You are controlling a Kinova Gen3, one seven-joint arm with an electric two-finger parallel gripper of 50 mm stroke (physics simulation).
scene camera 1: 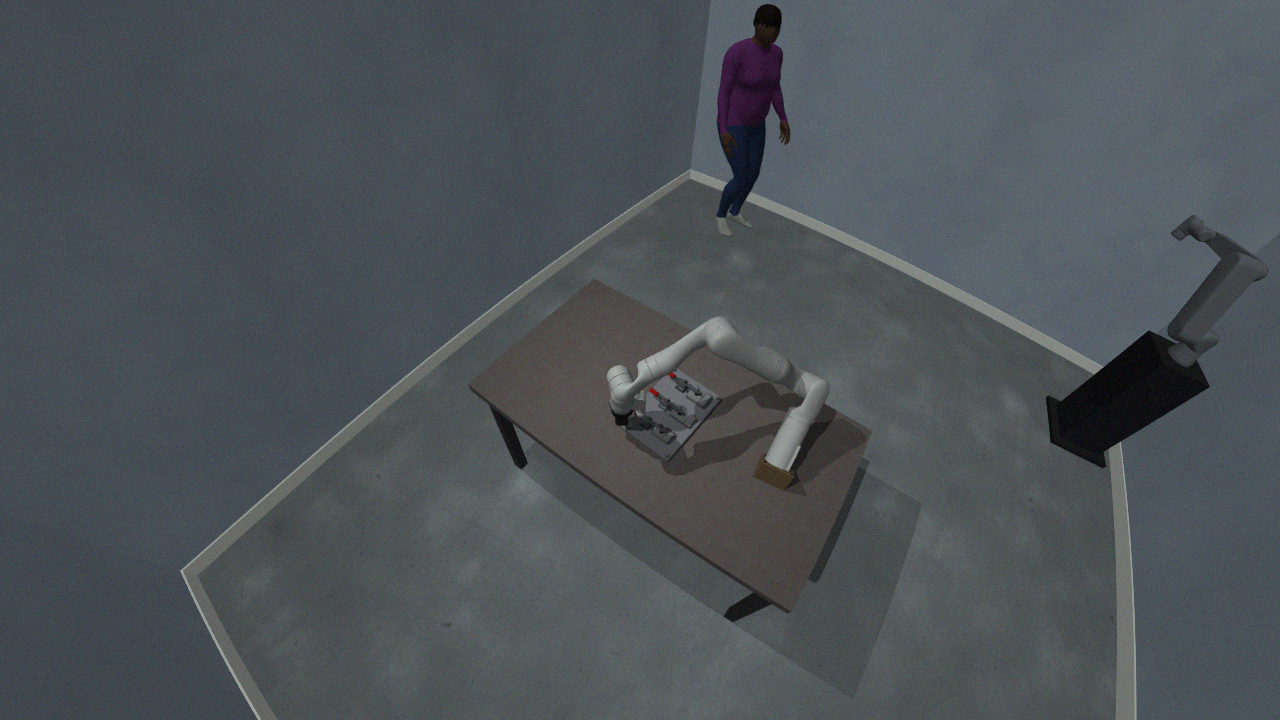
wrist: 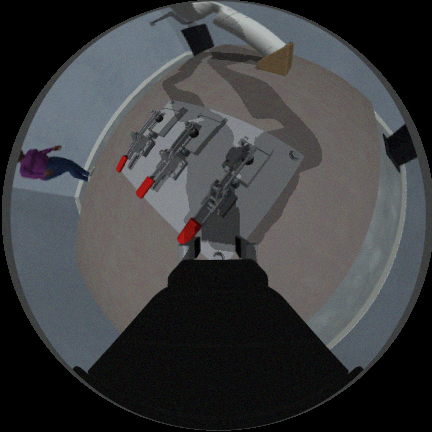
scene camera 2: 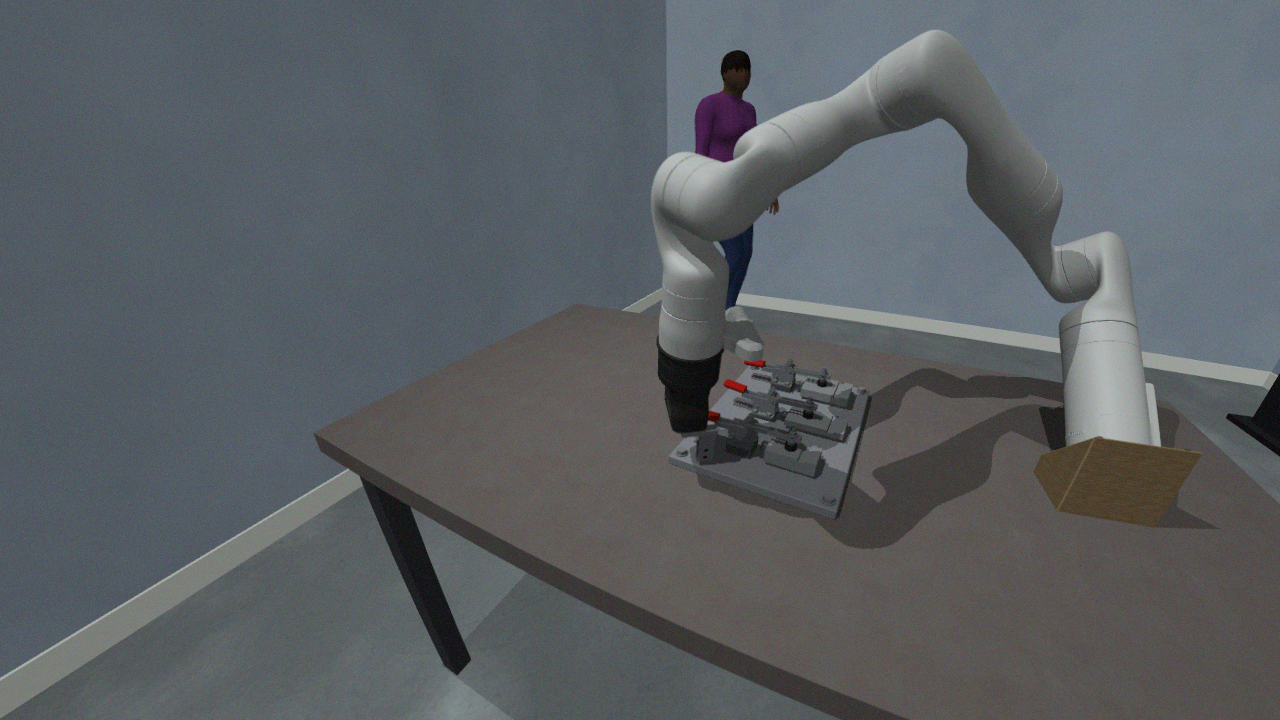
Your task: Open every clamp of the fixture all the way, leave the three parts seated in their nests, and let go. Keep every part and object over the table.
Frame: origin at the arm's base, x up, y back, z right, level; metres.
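Seen in the pictures: gripper, fingertip midpoint: (scene camera 1: 629, 421) (wrist: 217, 243) (scene camera 2: 699, 443); arm's base, link origin: (scene camera 1: 776, 463) (wrist: 274, 50) (scene camera 2: 1107, 453).
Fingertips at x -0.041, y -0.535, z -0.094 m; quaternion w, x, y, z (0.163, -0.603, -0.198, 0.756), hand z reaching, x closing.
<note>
Offsets run from my fingertips to a thing's top centre. "pt": to the spot under its first point. Level surfaces: height alone.
The grey fixture plate (scene camera 1: 682, 434) (scene camera 2: 810, 492) (wrist: 272, 190) lies on the table with three toggle clamps. The near red handle @[pt dx +0.031, dy +0.011, dz +0.029 m] (scene camera 2: 713, 416) (wrist: 189, 231), middle red handle @[pt dx +0.026, dy +0.019, dz +0.138 m] (scene camera 2: 734, 386) (wrist: 145, 187) and far red handle @[pt dx +0.023, dy +0.034, dz +0.246 m] (scene camera 2: 754, 363) (wrist: 121, 163) all lie low. The clamp arms reach over the near part @[dx +0.010, dy +0.129, dz +0.017 m] (scene camera 2: 793, 458), middle part @[dx +0.000, dy +0.156, dz +0.124 m] (scene camera 2: 819, 424) (wrist: 209, 135) and far part @[dx +0.005, dy +0.168, dz +0.233 m] (scene camera 2: 827, 392) (wrist: 172, 122), with black tips at them; the parts look seated. My gripper (scene camera 2: 698, 438) (wrist: 217, 243) is open and empty, low at the plate's near corner, beside the near handle. Exact fingertip clearance is unclear.
The arm's base stands by a wooden block (scene camera 1: 773, 474) (scene camera 2: 1118, 479) (wrist: 277, 62) on the table @[dx -0.031 m] (scene camera 1: 554, 358) (scene camera 2: 537, 429) (wrist: 340, 200). A person (scene camera 1: 751, 85) (scene camera 2: 726, 125) (wrist: 37, 164) stands beyond the table. Another arm stands on a black pedestal (scene camera 1: 1127, 394) in scene camera 1.
</note>
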